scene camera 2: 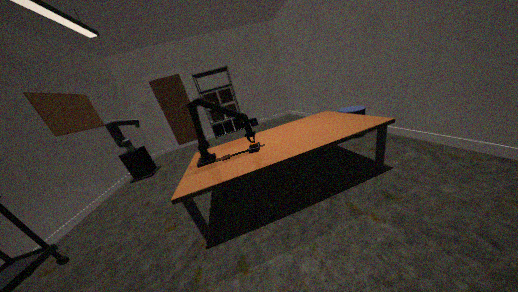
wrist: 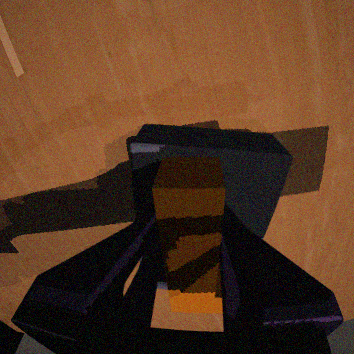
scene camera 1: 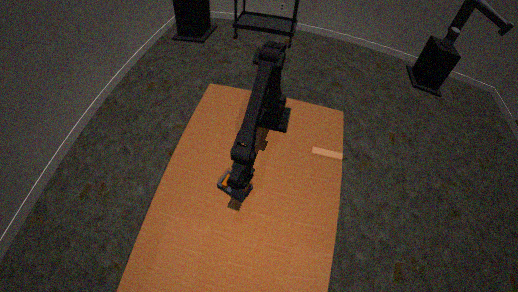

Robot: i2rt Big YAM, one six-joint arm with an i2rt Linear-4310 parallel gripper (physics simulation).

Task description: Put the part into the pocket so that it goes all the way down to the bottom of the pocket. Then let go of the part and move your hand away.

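Frame: origin at the arm's base, x ahead, y left, z up, level; centimetres.
Where they show: gripper, fingertip midpoint: [wrist: 191, 211] [scene camera 1: 242, 186]; arm's base, origin of the base link: [scene camera 2: 206, 158] [scene camera 1: 274, 116].
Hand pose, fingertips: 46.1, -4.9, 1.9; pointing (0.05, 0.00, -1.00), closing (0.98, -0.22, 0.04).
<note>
Each offset is from my fingertips to the top centre of the thing, as dx, dy, dz. Level surfaces: height alone.
The part, an orange block {+0.8, -3.0, +2.2} [scene camera 1: 226, 180] [wrist: 189, 201], is held between the two dark fingers of my gripper [scene camera 1: 239, 184] [scene camera 2: 252, 139] [wrist: 191, 211]. The gripper is shut on it. The pocket block, dark grey with a raised rim {-0.3, -3.8, -1.1} [scene camera 1: 243, 196] [scene camera 2: 255, 148] [wrist: 255, 172], lies on the table directly under the gripper. In the wrist view the part overlaps the pocket opening and hides much of it, and the fingers cover the near side. The part's lower end is hidden, so how deep it sits cannot be told.
The wooden table {dz -4.7} [scene camera 1: 240, 250] [scene camera 2: 310, 137] carries the arm's base [scene camera 1: 280, 120] [scene camera 2: 206, 159] behind the gripper. A pale strip [scene camera 1: 327, 152] [wrist: 10, 47] lies on the table to one side. Another arm on a pedestal [scene camera 1: 434, 65] [scene camera 2: 137, 162] stands off the table.
</note>
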